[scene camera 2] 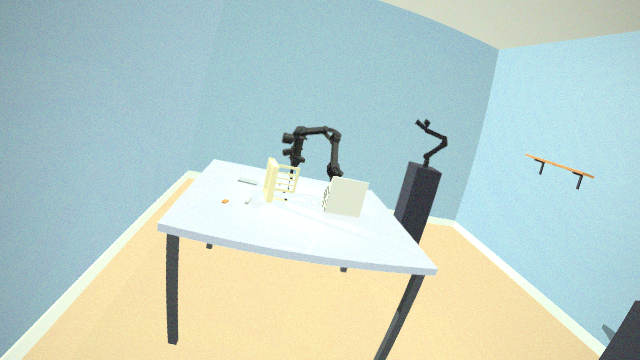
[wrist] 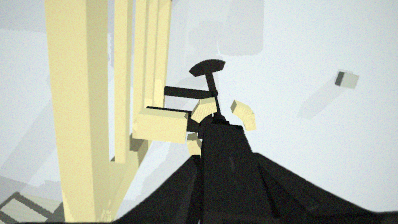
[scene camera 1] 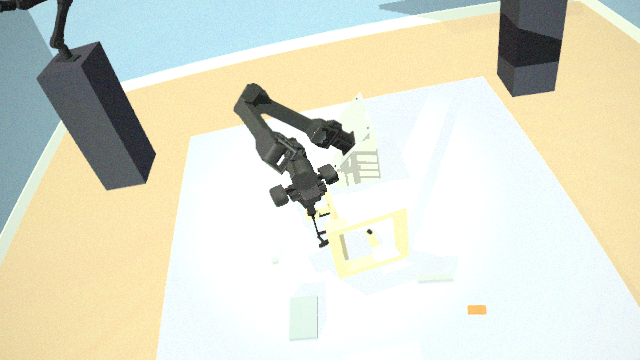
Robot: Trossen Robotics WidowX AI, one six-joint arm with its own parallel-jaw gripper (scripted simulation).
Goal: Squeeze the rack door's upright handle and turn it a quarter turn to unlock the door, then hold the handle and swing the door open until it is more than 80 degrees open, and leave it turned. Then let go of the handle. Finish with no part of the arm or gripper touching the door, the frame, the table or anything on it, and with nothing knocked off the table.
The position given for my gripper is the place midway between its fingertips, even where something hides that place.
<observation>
I see my gripper (scene camera 1: 309, 205) and a rack door (scene camera 1: 330, 209).
My gripper shows as well in the wrist view (wrist: 224, 162). The rack door shows as well in the wrist view (wrist: 77, 52).
</observation>
